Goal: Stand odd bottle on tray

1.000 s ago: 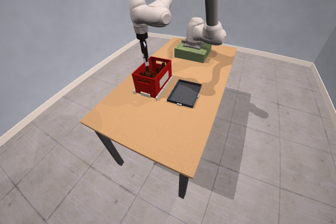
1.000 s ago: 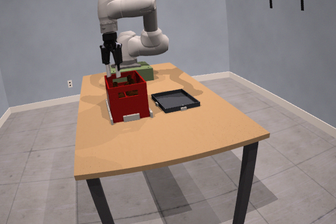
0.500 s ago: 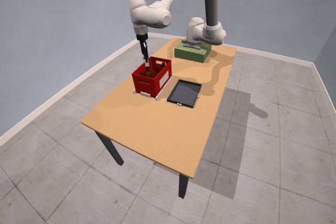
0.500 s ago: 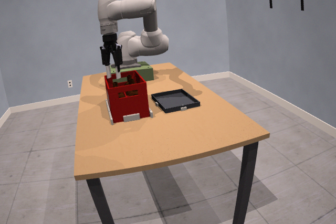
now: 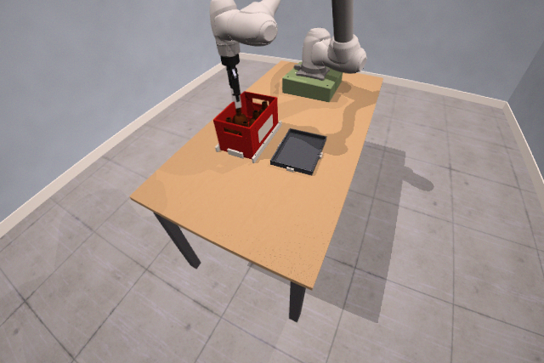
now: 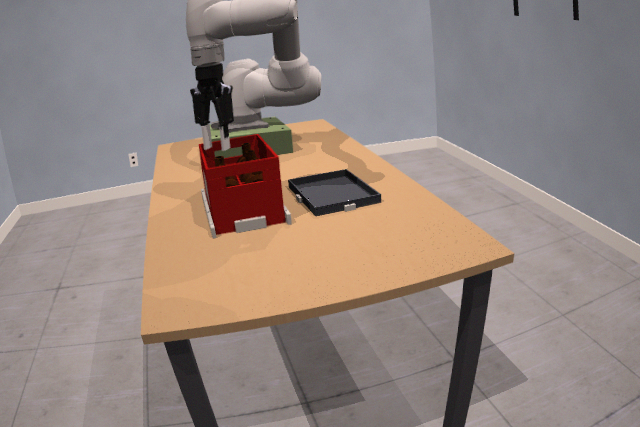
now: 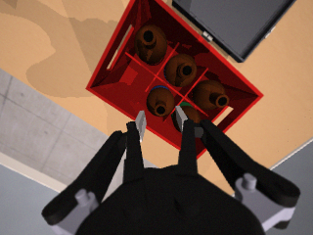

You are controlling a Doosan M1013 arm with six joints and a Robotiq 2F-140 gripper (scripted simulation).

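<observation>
Right now the red crate is 5 cm to the left of my hand and 13 cm below it. Also, from my hand: dark grey tray (1 cm ahead, 31 cm to the left, 20 cm below); then glass bottle (9 cm ahead, 13 cm below).
</observation>
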